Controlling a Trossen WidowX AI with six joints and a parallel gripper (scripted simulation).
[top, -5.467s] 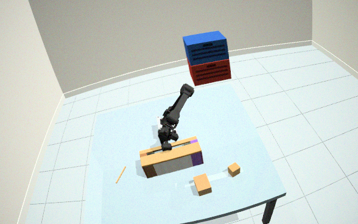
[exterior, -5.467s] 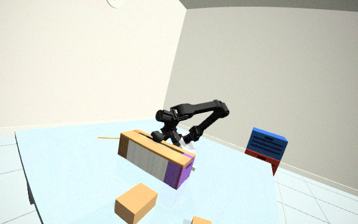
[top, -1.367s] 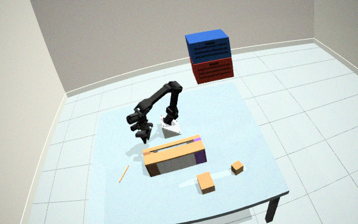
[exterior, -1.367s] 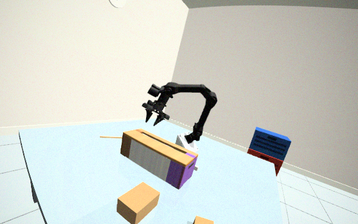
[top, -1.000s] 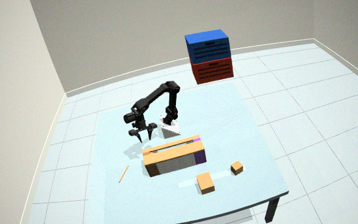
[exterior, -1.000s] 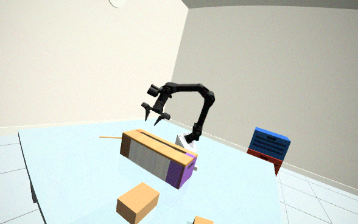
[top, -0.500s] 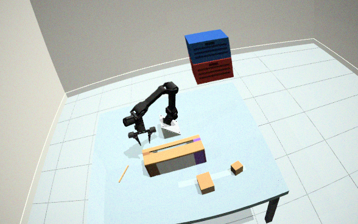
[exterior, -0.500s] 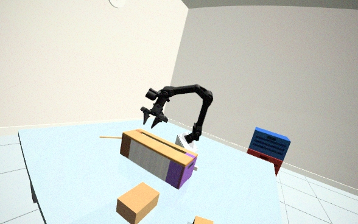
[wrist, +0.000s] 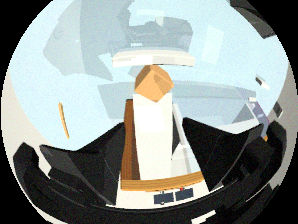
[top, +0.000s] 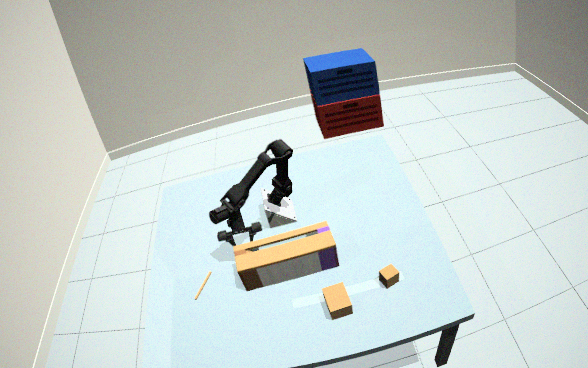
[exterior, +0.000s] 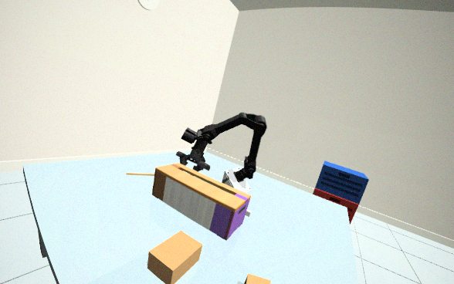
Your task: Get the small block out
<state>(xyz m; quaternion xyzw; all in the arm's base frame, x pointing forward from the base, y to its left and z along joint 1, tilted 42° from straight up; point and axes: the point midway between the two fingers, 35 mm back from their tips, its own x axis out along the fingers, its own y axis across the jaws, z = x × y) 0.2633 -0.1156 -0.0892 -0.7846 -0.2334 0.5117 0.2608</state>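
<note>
Right now my gripper tip is 50 mm above the tan block and 20 mm past it. The rest, counted from my gripper tip: clear-fronted box 160 mm to the left, 40 mm ahead; then thin tan stick 210 mm to the right, 100 mm ahead, 60 mm below.
</note>
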